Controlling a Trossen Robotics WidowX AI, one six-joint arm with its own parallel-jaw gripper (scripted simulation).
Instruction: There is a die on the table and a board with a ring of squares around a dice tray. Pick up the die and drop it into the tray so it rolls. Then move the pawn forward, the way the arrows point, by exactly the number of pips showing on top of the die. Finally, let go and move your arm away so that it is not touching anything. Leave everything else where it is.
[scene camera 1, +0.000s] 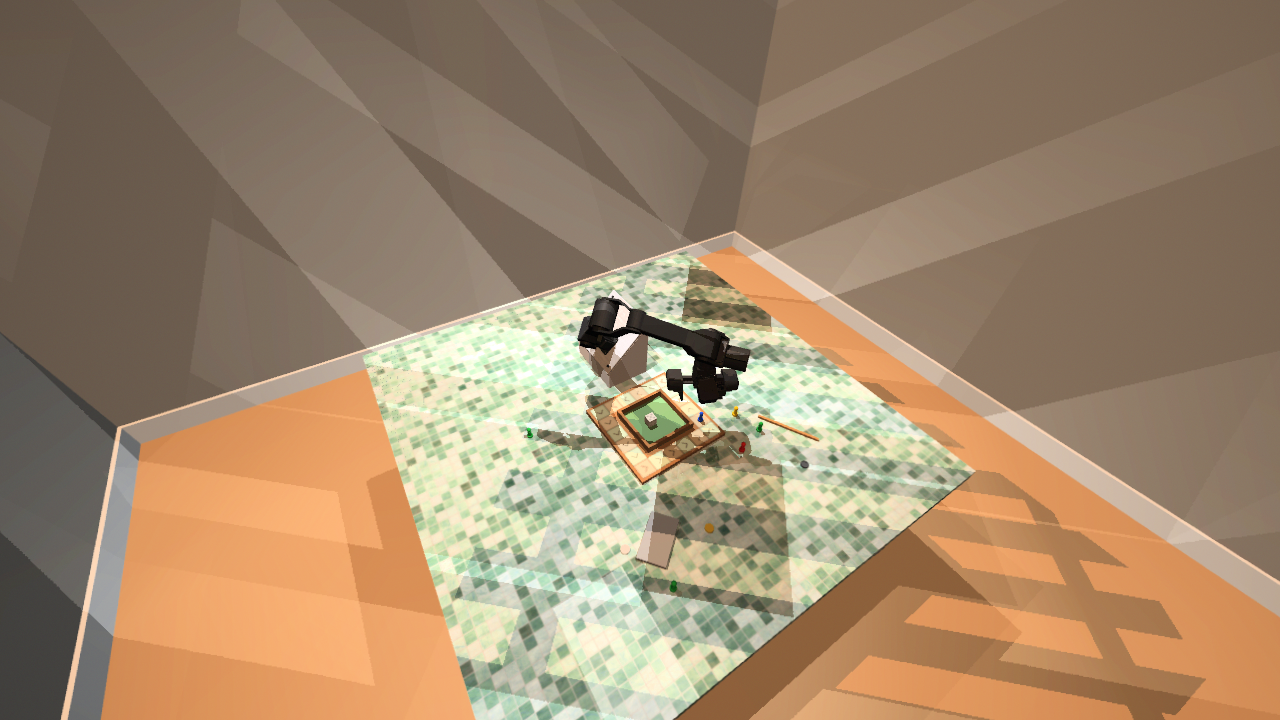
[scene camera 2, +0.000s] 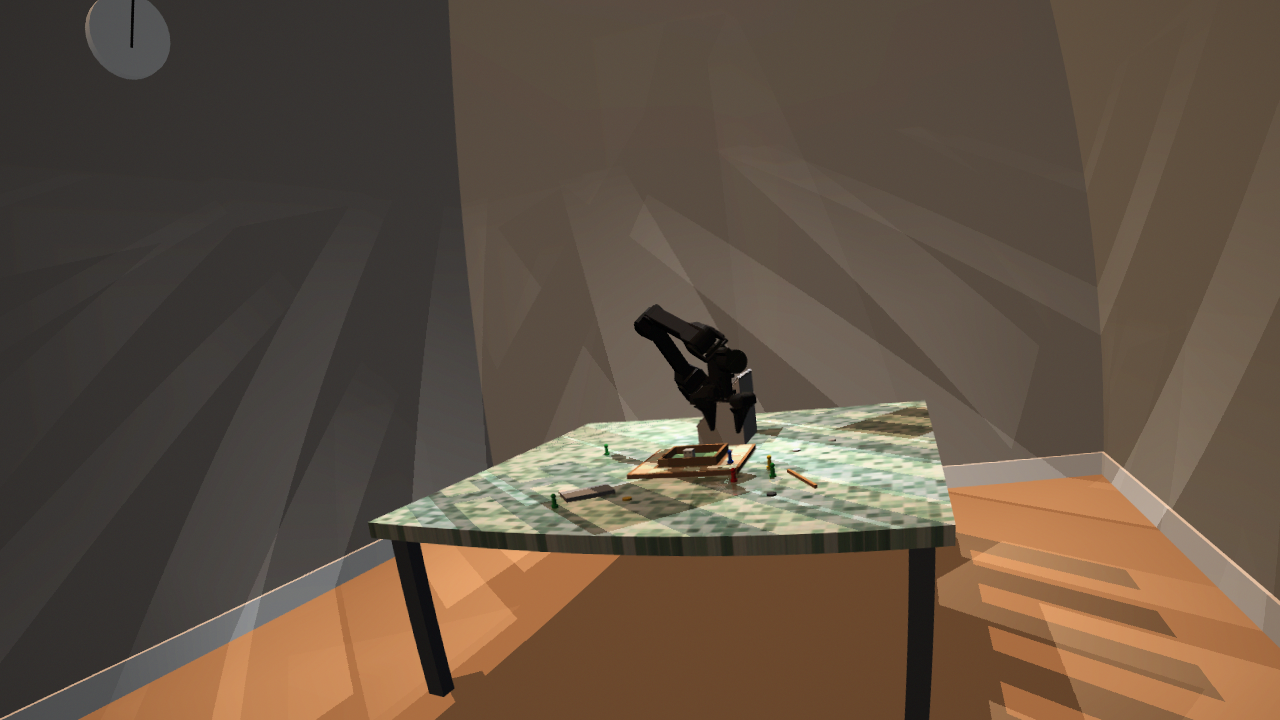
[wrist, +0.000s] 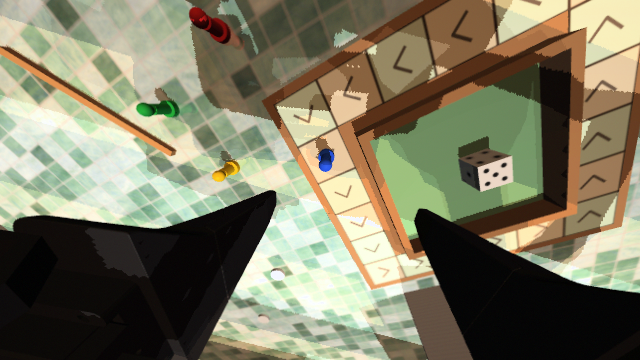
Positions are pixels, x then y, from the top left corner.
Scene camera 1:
my gripper: 697, 400
grey card: 656, 544
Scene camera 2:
my gripper: 725, 431
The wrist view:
my gripper: 345, 205
